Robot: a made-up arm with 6 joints.
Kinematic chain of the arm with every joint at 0, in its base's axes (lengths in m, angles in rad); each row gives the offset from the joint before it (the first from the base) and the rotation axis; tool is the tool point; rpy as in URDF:
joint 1: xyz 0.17 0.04 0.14 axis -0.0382 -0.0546 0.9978
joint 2: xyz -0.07 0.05 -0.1 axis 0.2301 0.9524 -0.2
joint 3: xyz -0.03 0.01 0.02 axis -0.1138 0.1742 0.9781
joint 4: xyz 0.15 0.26 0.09 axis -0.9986 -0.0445 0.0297
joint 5: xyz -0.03 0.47 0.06 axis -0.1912 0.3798 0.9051
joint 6: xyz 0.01 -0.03 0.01 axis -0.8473 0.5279 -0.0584
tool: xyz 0.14 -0.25 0.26 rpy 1.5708 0 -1.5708
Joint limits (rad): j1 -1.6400..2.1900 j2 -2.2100..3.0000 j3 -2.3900..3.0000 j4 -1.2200..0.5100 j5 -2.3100..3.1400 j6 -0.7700..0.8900
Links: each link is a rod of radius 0.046 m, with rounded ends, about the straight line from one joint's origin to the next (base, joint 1, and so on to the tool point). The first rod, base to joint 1, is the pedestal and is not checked.
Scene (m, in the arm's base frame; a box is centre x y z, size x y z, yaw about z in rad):
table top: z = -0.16
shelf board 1: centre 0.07 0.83 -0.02 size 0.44 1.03 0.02 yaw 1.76
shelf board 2: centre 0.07 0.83 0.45 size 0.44 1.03 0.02 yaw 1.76
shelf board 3: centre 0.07 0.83 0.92 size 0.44 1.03 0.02 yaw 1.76
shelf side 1: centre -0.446 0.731 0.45 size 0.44 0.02 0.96 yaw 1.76
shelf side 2: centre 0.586 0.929 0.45 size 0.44 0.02 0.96 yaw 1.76
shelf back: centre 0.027 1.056 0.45 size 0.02 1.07 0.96 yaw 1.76
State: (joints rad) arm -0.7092 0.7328 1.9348 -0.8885 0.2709 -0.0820
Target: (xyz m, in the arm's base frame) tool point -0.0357 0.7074 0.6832
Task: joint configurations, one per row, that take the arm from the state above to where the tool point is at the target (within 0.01 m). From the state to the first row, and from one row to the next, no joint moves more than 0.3 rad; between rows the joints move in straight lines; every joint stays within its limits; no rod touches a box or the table.
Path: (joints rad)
1: -0.6169 0.5002 1.9788 -0.7420 0.4761 0.0172
2: -0.5245 0.2676 2.0227 -0.5955 0.6814 0.1164

